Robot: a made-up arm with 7 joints. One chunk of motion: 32 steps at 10 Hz.
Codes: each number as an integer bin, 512 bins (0 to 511) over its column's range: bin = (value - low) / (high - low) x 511, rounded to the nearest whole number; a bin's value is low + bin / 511 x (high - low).
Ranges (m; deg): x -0.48..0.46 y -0.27..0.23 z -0.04..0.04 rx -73..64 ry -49..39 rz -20..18
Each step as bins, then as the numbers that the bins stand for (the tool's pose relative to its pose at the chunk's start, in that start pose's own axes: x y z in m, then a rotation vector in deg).
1 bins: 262 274 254 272 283 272
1 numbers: 0.0020 -0.0019 -0.0002 -0.08 -0.26 0.23
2 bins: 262 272 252 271 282 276
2 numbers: 0.0020 -0.0039 -0.0005 -0.34 -0.44 0.52
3 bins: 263 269 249 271 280 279
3 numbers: 0.0038 -0.0068 -0.0010 -0.34 -0.78 0.75
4 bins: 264 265 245 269 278 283
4 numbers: 0.0056 -0.0107 -0.0016 -0.88 -1.13 1.05
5 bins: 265 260 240 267 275 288
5 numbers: 0.0075 -0.0156 -0.0024 -1.42 -1.64 1.42
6 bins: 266 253 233 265 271 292
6 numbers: 0.0093 -0.0224 -0.0035 -1.95 -2.33 1.71
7 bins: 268 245 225 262 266 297
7 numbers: 0.0130 -0.0303 -0.0048 -2.76 -3.19 2.09
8 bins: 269 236 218 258 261 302
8 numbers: 0.0148 -0.0391 -0.0059 -3.83 -4.05 2.46
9 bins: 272 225 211 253 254 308
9 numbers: 0.0204 -0.0498 -0.0070 -5.17 -5.26 2.90
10 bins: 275 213 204 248 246 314
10 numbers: 0.0259 -0.0616 -0.0081 -6.51 -6.64 3.35
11 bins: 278 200 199 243 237 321
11 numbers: 0.0314 -0.0743 -0.0088 -7.85 -8.19 3.87
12 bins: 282 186 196 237 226 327
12 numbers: 0.0387 -0.0880 -0.0093 -9.46 -10.08 4.32
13 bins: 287 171 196 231 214 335
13 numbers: 0.0479 -0.1027 -0.0093 -11.07 -12.15 4.91
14 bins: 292 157 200 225 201 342
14 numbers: 0.0571 -0.1164 -0.0087 -12.68 -14.39 5.43
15 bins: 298 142 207 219 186 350
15 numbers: 0.0682 -0.1311 -0.0076 -14.29 -16.97 6.03
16 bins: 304 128 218 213 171 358
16 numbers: 0.0792 -0.1448 -0.0059 -15.89 -19.55 6.62
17 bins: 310 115 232 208 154 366
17 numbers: 0.0903 -0.1575 -0.0037 -17.23 -22.48 7.22
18 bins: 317 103 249 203 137 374
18 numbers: 0.1031 -0.1692 -0.0010 -18.58 -25.41 7.81
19 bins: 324 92 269 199 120 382
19 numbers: 0.1160 -0.1800 0.0021 -19.65 -28.33 8.41
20 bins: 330 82 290 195 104 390
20 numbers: 0.1270 -0.1898 0.0054 -20.72 -31.09 9.00
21 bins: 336 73 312 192 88 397
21 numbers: 0.1381 -0.1986 0.0088 -21.52 -33.85 9.52
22 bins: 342 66 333 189 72 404
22 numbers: 0.1491 -0.2054 0.0121 -22.33 -36.60 10.04
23 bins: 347 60 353 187 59 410
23 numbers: 0.1583 -0.2113 0.0153 -22.86 -38.84 10.49
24 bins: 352 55 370 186 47 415
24 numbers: 0.1675 -0.2162 0.0179 -23.13 -40.91 10.86
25 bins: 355 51 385 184 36 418
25 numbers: 0.1730 -0.2201 0.0203 -23.67 -42.80 11.08
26 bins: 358 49 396 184 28 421
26 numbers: 0.1786 -0.2221 0.0220 -23.67 -44.18 11.31
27 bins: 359 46 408 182 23 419
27 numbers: 0.1804 -0.2250 0.0239 -24.21 -45.04 11.16
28 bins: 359 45 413 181 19 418
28 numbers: 0.1804 -0.2260 0.0247 -24.47 -45.73 11.08
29 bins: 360 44 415 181 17 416
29 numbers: 0.1822 -0.2269 0.0250 -24.47 -46.07 10.94
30 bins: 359 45 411 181 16 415
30 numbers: 0.1804 -0.2260 0.0243 -24.47 -46.24 10.86
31 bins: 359 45 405 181 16 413
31 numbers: 0.1804 -0.2260 0.0234 -24.47 -46.24 10.71
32 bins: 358 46 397 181 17 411
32 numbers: 0.1786 -0.2250 0.0222 -24.47 -46.07 10.56
